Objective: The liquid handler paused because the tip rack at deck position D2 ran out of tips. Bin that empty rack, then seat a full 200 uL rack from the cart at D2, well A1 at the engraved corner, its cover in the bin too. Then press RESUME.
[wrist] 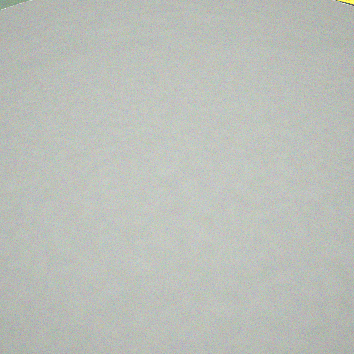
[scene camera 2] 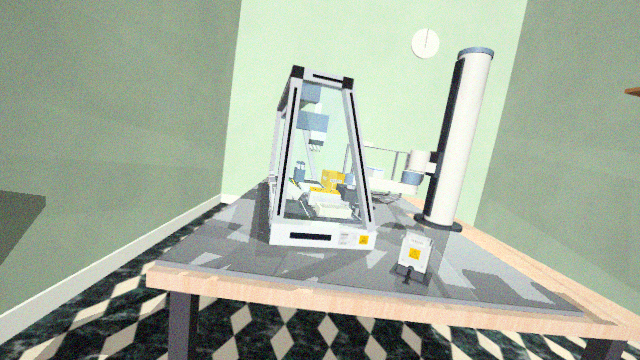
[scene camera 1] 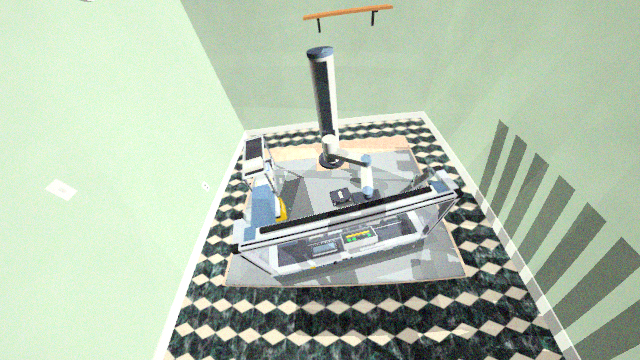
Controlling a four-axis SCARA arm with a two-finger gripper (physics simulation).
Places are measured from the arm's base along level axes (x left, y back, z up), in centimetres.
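Pixels of known places: gripper, between the fingertips: [scene camera 2: 311, 195]; arm's base, origin of its link: [scene camera 2: 436, 223] [scene camera 1: 331, 159].
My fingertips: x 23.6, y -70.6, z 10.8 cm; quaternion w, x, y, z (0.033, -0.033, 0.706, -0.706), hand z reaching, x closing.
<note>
For each thing: its top centre in the pictures, then the offset to it from my fingertips. Level surfaces: height alone.
- yellow-topped rack with a white body, centre of its top: [scene camera 2: 324, 190] dy +5.1, dx -0.5, dz +3.0 cm
- yellow bin, centre of its top: [scene camera 2: 333, 171] [scene camera 1: 269, 206] dy +14.3, dx -68.8, dz +4.0 cm
- dark top, height of its surface: dz +25.5 cm
- white labware block, centre of its top: [scene camera 2: 333, 206] dy +8.7, dx +11.0, dz -0.5 cm
- white box with a warning label, centre of its top: [scene camera 2: 421, 231] dy +29.8, dx +39.0, dz +3.2 cm
My gripper [scene camera 2: 346, 192] is low over the deck, inside the liquid handler's frame [scene camera 1: 345, 212] [scene camera 2: 361, 165]. Its fingers cannot be seen clearly, but it appears shut on the empty tip rack. A yellow-topped rack with a white body [scene camera 2: 324, 190] is beside it in scene camera 2; whether it is raised off the deck is unclear. A pale grey surface [wrist: 177, 175] almost fills the wrist view, very close, with a yellow sliver at the top right. A control panel [scene camera 1: 359, 236] with yellow and green marks faces the front. Full racks and engraved corner cannot be made out.
A yellow bin [scene camera 1: 282, 210] [scene camera 2: 332, 178] stands at the handler's left end in scene camera 1. A metal-framed stand with a dark top [scene camera 1: 254, 148] is further back left. A white labware block [scene camera 2: 333, 209] sits on the deck. A white box with a warning label [scene camera 2: 415, 251] stands outside.
</note>
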